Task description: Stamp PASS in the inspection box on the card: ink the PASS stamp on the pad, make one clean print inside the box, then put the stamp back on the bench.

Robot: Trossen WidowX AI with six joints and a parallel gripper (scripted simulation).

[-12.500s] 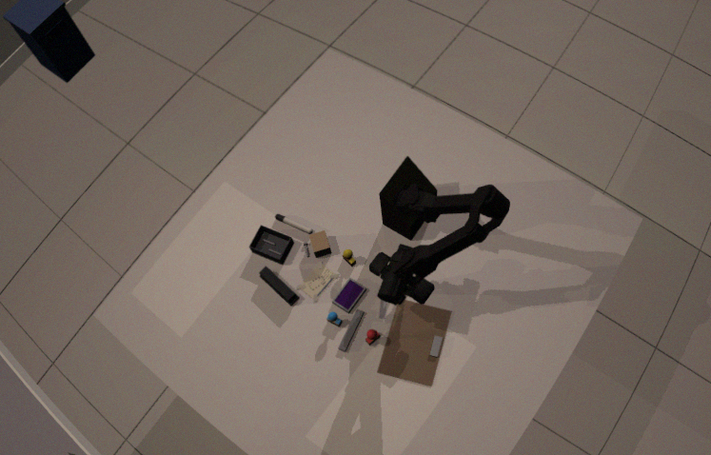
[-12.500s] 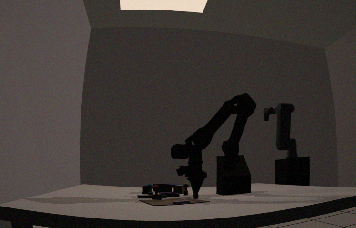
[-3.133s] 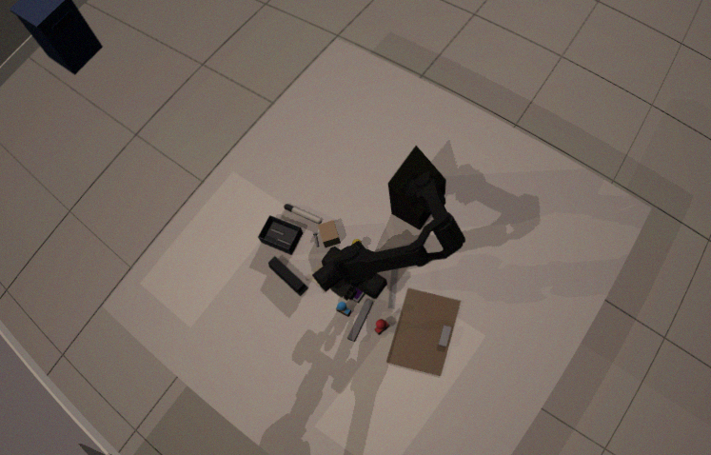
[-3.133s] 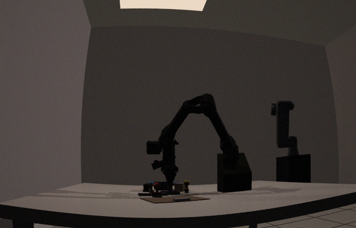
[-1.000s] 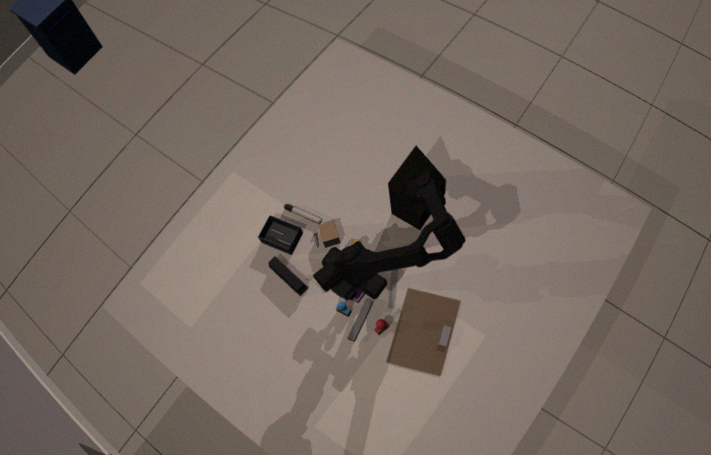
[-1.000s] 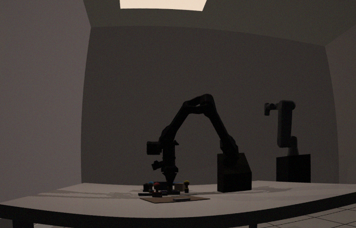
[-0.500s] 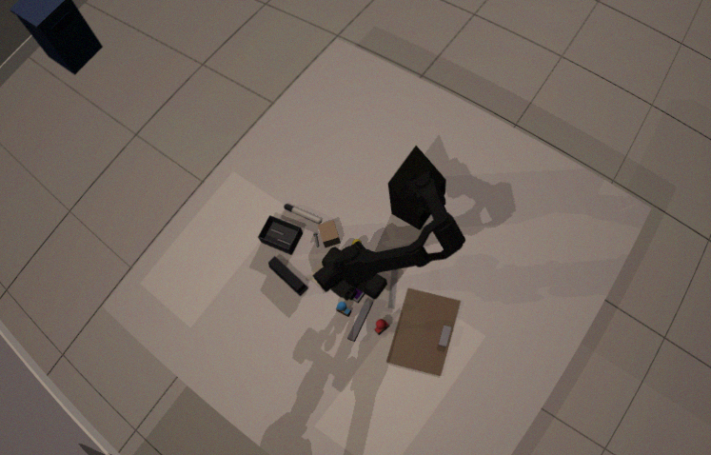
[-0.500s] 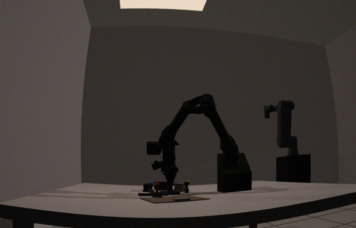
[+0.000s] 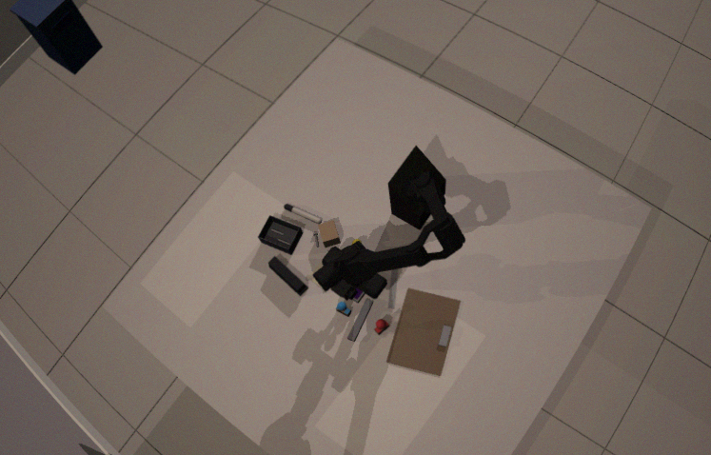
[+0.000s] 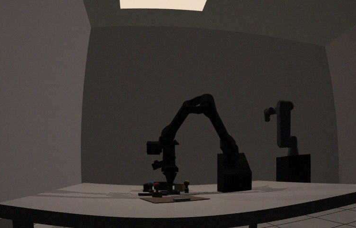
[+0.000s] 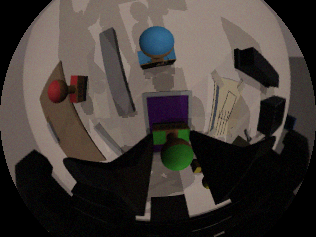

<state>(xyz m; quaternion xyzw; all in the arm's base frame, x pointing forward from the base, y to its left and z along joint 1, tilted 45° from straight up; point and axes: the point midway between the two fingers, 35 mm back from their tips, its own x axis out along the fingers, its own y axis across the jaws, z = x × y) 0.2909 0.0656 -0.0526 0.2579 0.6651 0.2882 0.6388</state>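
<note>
The purple ink pad lies 30 mm below my gripper tip. From my gripper tip the other things lie so: green-knobbed stamp right at my gripper tip; cream note 110 mm to the right, 40 mm below, 20 mm ahead; blue stamp 90 mm ahead, 20 mm below, 10 mm to the left.
</note>
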